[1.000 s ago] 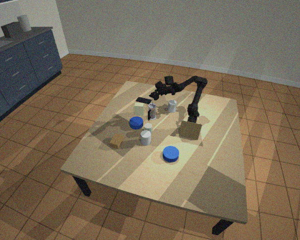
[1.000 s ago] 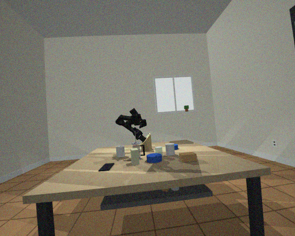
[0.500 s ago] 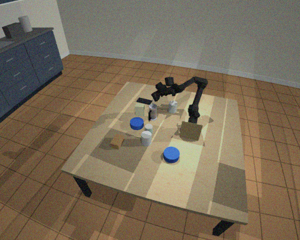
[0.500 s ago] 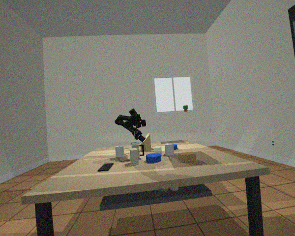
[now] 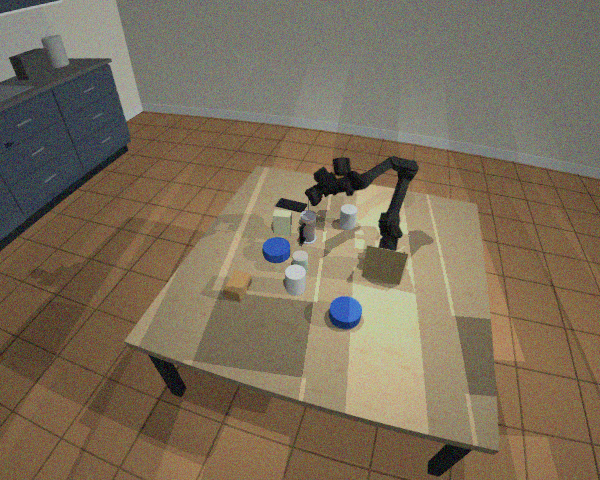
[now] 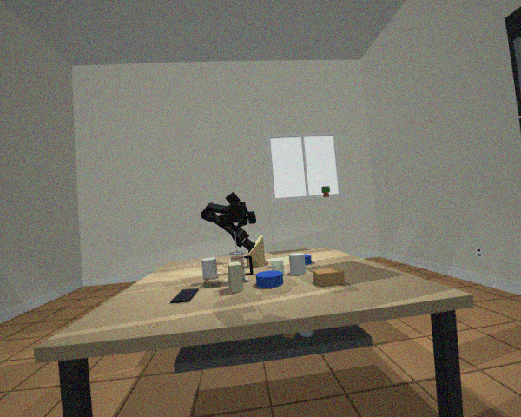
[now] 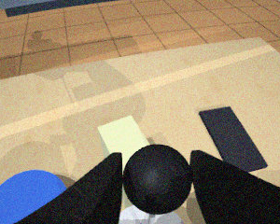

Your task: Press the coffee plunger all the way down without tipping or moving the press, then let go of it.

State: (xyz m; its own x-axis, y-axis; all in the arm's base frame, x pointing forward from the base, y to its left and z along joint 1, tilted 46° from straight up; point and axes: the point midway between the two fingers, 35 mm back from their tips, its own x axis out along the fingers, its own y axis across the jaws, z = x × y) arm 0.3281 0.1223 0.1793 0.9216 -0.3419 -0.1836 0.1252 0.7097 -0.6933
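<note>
Now: the coffee press 13 cm below my gripper tip, 2 cm to the left of it and 1 cm behind it. Round my gripper tip: black phone: 26 cm below, 20 cm to the right, 17 cm ahead; then block: 40 cm to the left, 24 cm below, 12 cm ahead.
</note>
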